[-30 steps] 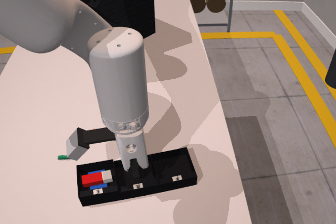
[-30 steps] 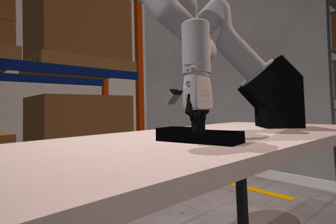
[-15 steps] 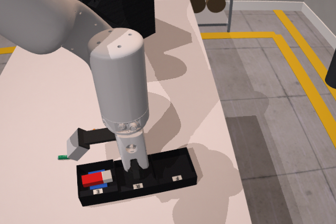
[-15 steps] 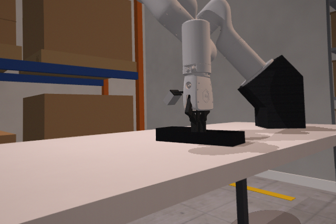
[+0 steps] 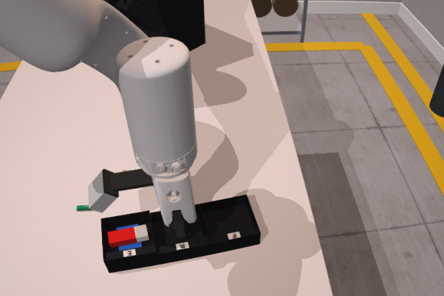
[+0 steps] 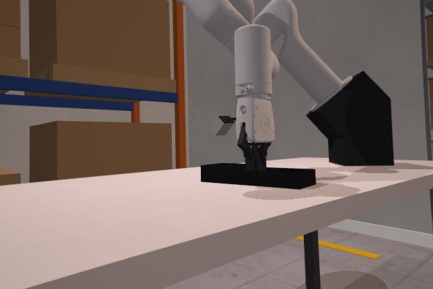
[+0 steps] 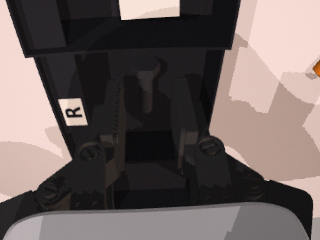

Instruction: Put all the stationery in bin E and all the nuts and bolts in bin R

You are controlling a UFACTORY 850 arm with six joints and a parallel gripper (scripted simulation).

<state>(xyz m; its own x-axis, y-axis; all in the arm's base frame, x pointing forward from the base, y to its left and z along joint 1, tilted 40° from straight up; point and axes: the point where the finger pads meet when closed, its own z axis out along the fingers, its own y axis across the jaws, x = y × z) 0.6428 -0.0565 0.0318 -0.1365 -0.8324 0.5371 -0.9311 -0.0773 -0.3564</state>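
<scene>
My hand is 2 cm above the black three-compartment tray and 1 cm short of it. Round my hand: blue block (8 cm to the right, 3 cm below, 1 cm behind); then eraser (8 cm to the right, 2 cm below, 1 cm behind); then black bolt (3 cm below, 1 cm to the right).
</scene>
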